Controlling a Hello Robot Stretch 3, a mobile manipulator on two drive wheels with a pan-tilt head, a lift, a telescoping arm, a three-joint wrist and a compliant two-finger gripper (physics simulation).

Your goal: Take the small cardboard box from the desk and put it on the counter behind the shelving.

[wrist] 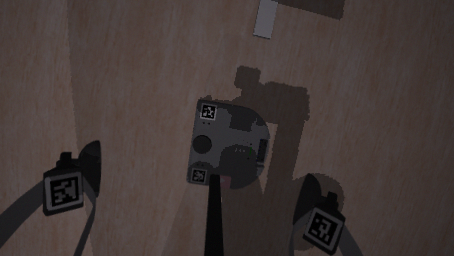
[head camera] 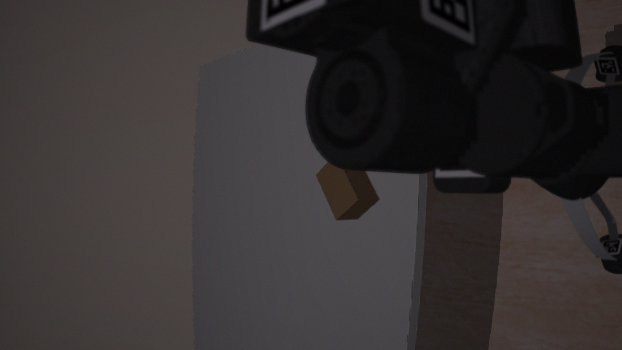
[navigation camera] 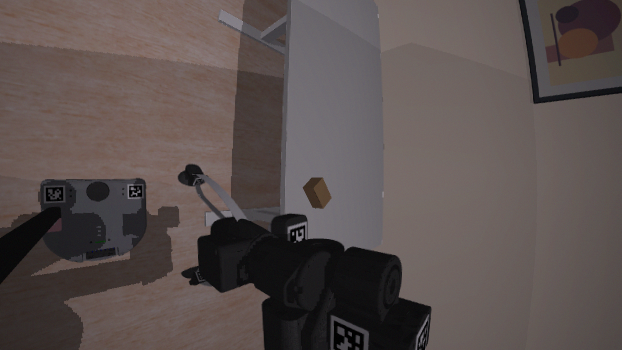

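Where they show: gripper, fingertip midpoint: (navigation camera: 188,223); robot's base at its link origin: (navigation camera: 98,190).
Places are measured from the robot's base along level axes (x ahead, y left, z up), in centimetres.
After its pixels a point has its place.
Observation:
The small cardboard box (head camera: 338,193) @(x 0.9, y -58.6, z 77.0 cm) (navigation camera: 317,193) @(x -0.1, y -56.2, z 77.0 cm) is a plain brown block on the light grey desk (head camera: 250,225) @(x 8.4, y -92.2, z 72.0 cm) (navigation camera: 332,100) @(x 36.9, y -72.4, z 72.0 cm). In the head view the wrist hides part of its upper end. My gripper (head camera: 610,159) @(x -2.4, y -12.3, z 85.2 cm) (navigation camera: 194,225) @(x -2.4, y -12.3, z 85.2 cm) (wrist: 202,177) @(x -2.4, y -12.3, z 85.2 cm) is open, with its fingers wide apart and no object between them. It points away from the box, back towards my base, and its fingertips are over the floor beside the desk. The wrist joints overlap the desk's near edge in the head view. The box does not show in the wrist view. The counter and the shelving do not show.
My base (navigation camera: 107,225) @(x -13.0, y -2.7, z 16.0 cm) (wrist: 235,117) stands on the wooden floor, away from the desk's long edge. A pale desk foot (navigation camera: 215,218) (wrist: 265,20) reaches out from under the desk. A wall (head camera: 90,200) @(x 4.1, y -126.3, z 101.5 cm) (navigation camera: 460,175) @(x 5.5, y -126.4, z 112.4 cm) runs along the desk's far side, with a framed picture (navigation camera: 580,42) @(x 60.7, y -126.5, z 163.1 cm).

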